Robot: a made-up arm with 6 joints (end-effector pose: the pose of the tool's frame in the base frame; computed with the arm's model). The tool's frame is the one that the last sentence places.
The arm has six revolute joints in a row. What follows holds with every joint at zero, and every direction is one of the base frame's. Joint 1 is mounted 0.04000 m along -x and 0.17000 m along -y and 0.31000 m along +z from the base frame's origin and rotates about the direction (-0.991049, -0.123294, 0.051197), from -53.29 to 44.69 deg. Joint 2 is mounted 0.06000 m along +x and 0.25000 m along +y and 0.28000 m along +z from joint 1 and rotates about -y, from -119.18 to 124.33 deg. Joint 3 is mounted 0.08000 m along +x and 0.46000 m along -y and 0.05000 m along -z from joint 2 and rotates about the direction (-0.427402, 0.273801, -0.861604), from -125.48 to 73.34 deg. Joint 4 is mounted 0.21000 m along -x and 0.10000 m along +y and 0.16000 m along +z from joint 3 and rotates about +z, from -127.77 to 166.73 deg. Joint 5 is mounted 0.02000 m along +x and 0.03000 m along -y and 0.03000 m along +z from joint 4 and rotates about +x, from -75.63 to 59.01 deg. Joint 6 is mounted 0.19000 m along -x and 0.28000 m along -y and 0.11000 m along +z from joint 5 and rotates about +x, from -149.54 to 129.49 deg. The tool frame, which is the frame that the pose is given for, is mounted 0.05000 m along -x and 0.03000 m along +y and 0.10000 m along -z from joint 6; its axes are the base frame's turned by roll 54.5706, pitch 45.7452 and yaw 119.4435 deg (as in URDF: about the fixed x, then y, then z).
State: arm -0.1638 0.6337 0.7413 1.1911 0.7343 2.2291
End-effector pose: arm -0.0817 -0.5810 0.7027 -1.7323 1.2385 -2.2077
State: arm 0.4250 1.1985 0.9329 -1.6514 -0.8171 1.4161
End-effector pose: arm -0.0927 0.3289 0.7405 0.3313 -0.8954 -0.1953
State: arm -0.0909 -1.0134 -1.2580 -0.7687 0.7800 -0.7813
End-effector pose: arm -0.3885 -0.7791 0.5350 1.0411 1.2047 2.0495
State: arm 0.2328 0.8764 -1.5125 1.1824 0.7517 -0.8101
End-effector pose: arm 0.2856 -0.3091 0.7749 2.1943 0.1521 -0.9542
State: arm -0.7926 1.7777 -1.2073 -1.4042 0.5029 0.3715
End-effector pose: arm 0.1778 -0.4716 -0.1280 -0.3157 -1.6797 1.2511
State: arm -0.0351 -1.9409 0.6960 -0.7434 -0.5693 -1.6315
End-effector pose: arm 0.5184 0.0634 0.6751 0.6636 -0.9303 0.4997
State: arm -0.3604 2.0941 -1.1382 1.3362 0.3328 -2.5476
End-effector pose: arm -0.2843 -0.6394 0.6629 -1.2370 -1.1523 -2.2923
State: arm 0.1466 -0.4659 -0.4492 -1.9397 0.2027 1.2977
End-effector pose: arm -0.2546 -0.1144 0.9602 0.5592 -0.1918 0.3543
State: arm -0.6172 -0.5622 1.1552 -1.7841 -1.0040 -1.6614
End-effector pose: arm 0.5497 -0.0285 0.6849 -0.6364 -1.1381 0.8172
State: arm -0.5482 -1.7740 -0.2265 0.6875 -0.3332 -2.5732
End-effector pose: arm 0.3993 -0.7984 0.2157 -2.4709 0.9690 1.4118
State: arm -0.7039 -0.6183 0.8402 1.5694 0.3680 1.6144
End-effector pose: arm 0.2632 -0.6254 0.4211 -2.2655 0.2794 -1.4513
